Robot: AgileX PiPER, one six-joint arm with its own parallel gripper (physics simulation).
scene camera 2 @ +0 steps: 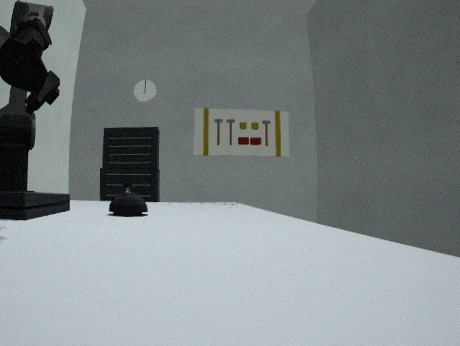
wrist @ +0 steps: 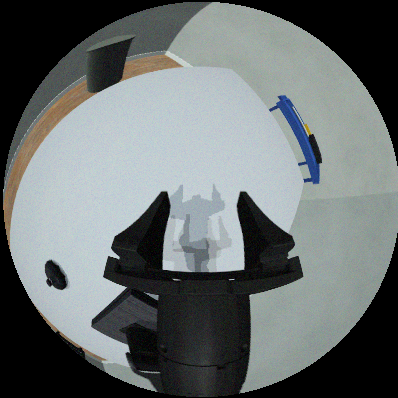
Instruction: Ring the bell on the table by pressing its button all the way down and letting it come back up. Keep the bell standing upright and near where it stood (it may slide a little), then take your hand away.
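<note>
A dark, dome-shaped bell (scene camera 2: 128, 205) (wrist: 56, 275) stands upright on the white table (scene camera 2: 230, 280) (wrist: 150, 130). Its small button (scene camera 2: 127, 189) shows on top in the scene view. In the wrist view the bell lies at the lower left, well away from the fingers. My gripper (wrist: 203, 198) is open, with its two black fingers wide apart and nothing between them. In the scene view the arm is at the far left, and its hand is raised high above the table, to the left of the bell and apart from it.
The arm's dark base (scene camera 2: 47, 204) (wrist: 122, 315) stands left of the bell in the scene view. A dark drawer cabinet (scene camera 2: 131, 150) is behind the table. A dark bin (wrist: 106, 65) and a blue bench-like frame (wrist: 300, 132) are beyond the table's edges.
</note>
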